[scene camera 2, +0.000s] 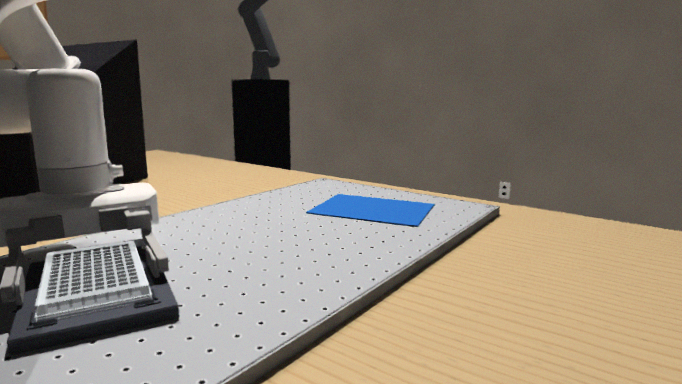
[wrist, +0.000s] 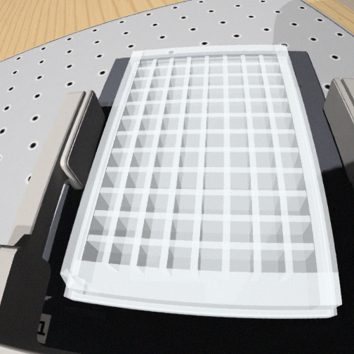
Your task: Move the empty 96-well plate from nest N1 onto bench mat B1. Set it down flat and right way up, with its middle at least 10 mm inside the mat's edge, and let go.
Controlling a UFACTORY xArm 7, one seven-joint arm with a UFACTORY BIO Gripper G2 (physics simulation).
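Frame: origin at the arm's base, x right, y ahead, z up, level; centimetres.
Seen in the pictures: hand, its tool point: [scene camera 2: 89,272].
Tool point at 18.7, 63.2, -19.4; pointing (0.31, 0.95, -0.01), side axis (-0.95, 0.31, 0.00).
Offsets run from my tool point to a thing's top centre, as dx, dy, dz. Level surfaces: height alone.
The clear-white 96-well plate {-0.4, -0.2, +0.3} [scene camera 2: 95,272] [wrist: 212,160] sits flat and right way up in the dark nest N1 {-0.4, -0.2, -0.8} [scene camera 2: 100,327] [wrist: 314,107], at the lower left of the scene view. My gripper [scene camera 2: 86,271] [wrist: 212,131] is open, with one finger on each side of the plate. In the wrist view a gap shows between the right finger and the plate; the left finger is closer to the plate's edge. Whether the left finger touches it, I cannot tell. The blue bench mat B1 {dz -2.1} [scene camera 2: 372,210] lies flat near the far end of the board, away from the gripper.
The perforated grey board {dz -2.3} [scene camera 2: 262,243] [wrist: 107,52] carries the nest and the mat. It lies on the wooden table {dz -3.6} [scene camera 2: 525,300] [wrist: 40,22]. A black box [scene camera 2: 122,110] stands behind my arm. A dark robot arm [scene camera 2: 262,37] on a black pedestal [scene camera 2: 261,122] stands beyond the table.
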